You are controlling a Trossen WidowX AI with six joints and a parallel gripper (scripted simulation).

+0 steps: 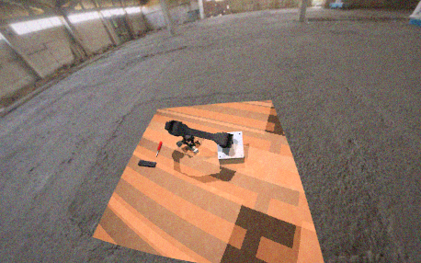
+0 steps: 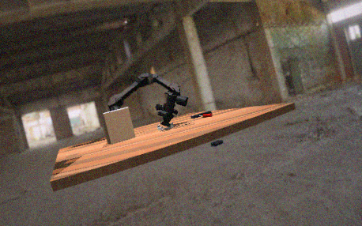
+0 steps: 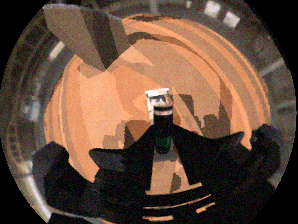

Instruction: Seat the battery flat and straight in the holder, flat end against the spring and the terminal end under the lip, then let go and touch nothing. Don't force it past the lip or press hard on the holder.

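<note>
Now: gripper tip 10 mm below the battery. Round my gripper tip: red-handled screwdriver 310 mm ahead, 30 mm to the right, 10 mm below.
</note>
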